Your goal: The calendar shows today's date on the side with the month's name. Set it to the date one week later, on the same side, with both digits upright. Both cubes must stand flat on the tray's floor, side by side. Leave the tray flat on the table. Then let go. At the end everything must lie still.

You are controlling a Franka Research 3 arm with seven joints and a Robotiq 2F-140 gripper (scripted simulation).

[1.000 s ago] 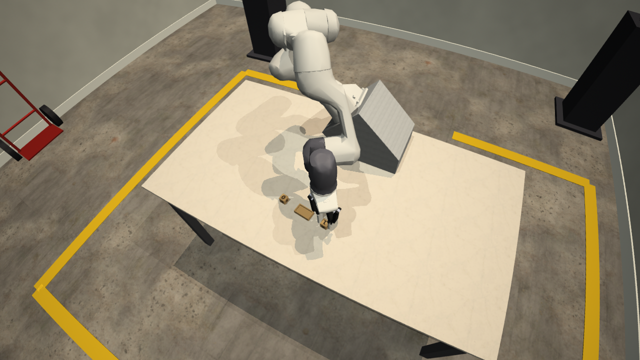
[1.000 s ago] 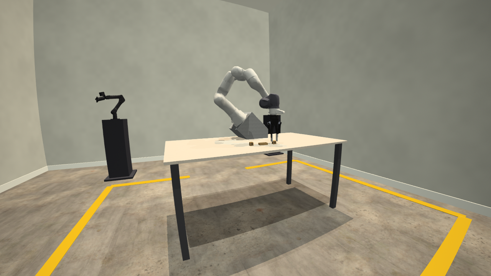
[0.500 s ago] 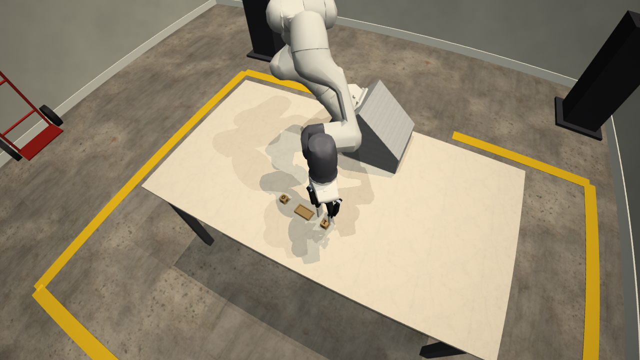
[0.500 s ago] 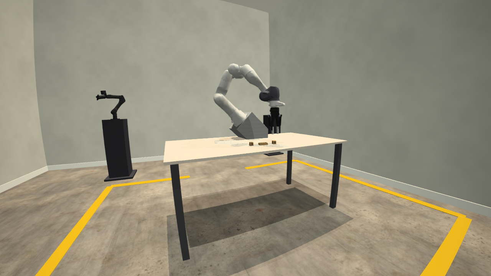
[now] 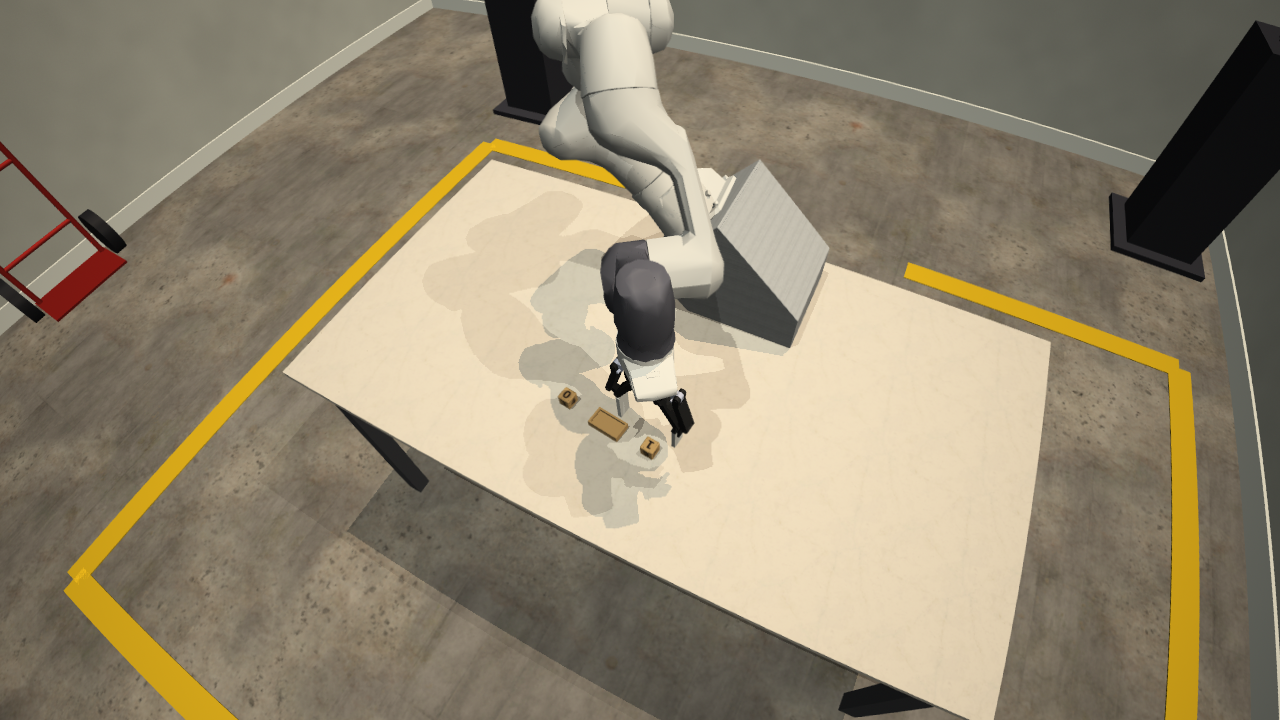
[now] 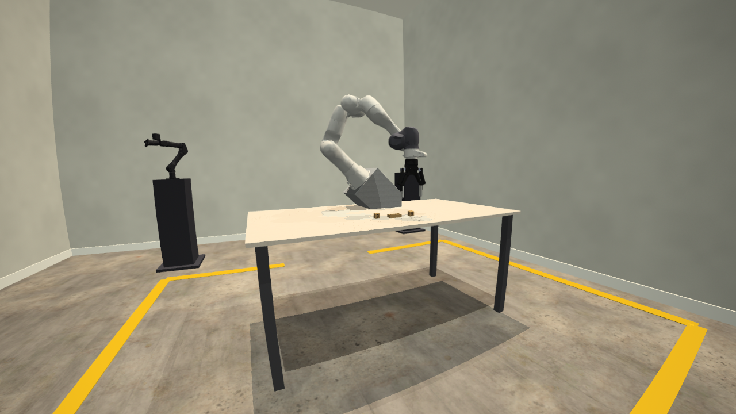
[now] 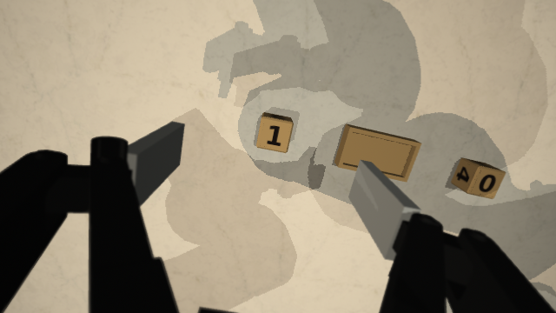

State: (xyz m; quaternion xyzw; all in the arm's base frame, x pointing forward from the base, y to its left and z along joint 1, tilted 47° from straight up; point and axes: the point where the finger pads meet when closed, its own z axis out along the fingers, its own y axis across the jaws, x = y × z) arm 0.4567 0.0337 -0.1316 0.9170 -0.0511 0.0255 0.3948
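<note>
My gripper is now 220 mm to the left of the wooden digit cube, 120 mm above it and 30 mm past it. The rest, counted from my hand: wooden tray: 120 mm below, 110 mm to the right, 20 mm behind.
</note>
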